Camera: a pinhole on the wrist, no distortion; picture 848 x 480 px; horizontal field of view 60.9 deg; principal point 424.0 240.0 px. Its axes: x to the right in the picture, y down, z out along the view. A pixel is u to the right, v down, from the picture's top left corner.
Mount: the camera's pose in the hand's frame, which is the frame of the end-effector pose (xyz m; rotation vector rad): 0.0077 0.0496 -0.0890 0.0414 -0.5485 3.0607
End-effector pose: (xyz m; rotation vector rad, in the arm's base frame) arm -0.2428 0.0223 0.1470 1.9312 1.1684 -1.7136
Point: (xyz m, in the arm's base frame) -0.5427 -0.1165 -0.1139
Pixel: 135.3 145.7
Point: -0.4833 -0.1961 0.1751
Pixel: 624.8 164.5
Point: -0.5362 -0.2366 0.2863
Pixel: 787.6 225.4
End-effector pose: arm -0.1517 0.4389 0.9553 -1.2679 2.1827 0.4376
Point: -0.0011 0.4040 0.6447
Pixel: 169.0 334.8
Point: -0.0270 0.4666 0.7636
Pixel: 337.7 309.2
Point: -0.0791 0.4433 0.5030
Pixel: 79.1 136.4
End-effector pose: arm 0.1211 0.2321 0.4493 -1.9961 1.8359 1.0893
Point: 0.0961 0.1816 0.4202
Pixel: 41.9 175.5
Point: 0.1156 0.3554 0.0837
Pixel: 232.1 272.3
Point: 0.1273 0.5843 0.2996
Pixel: 738.3 283.3
